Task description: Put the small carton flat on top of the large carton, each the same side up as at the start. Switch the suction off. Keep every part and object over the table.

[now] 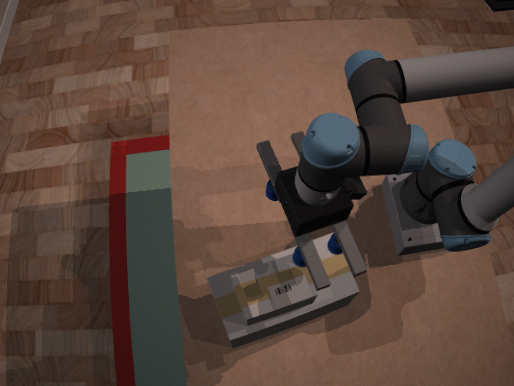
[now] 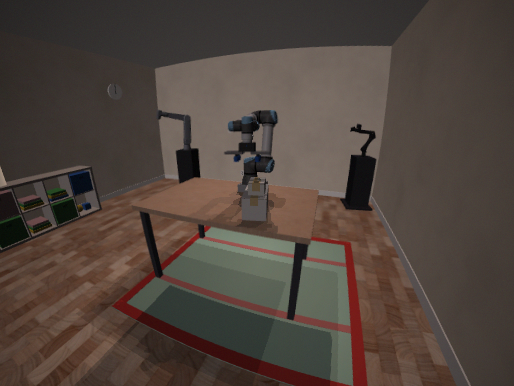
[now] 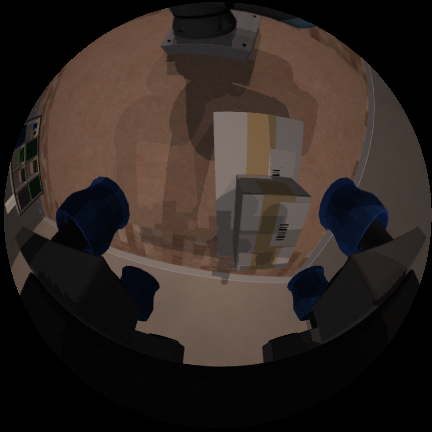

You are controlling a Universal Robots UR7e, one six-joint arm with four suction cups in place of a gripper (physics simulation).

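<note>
The small carton lies flat on top of the large carton, towards the end away from the robot base. Its tape strip and barcode face up. The large carton is white-grey with a tan tape strip and lies flat on the table. My gripper has blue suction cups and is raised above and to the side of the cartons. A gap shows between its cups and the small carton. It holds nothing and is open.
The robot base plate is beyond the large carton's far end. A green mat with a red border lies on the floor under the table. A shelf unit stands by the left wall.
</note>
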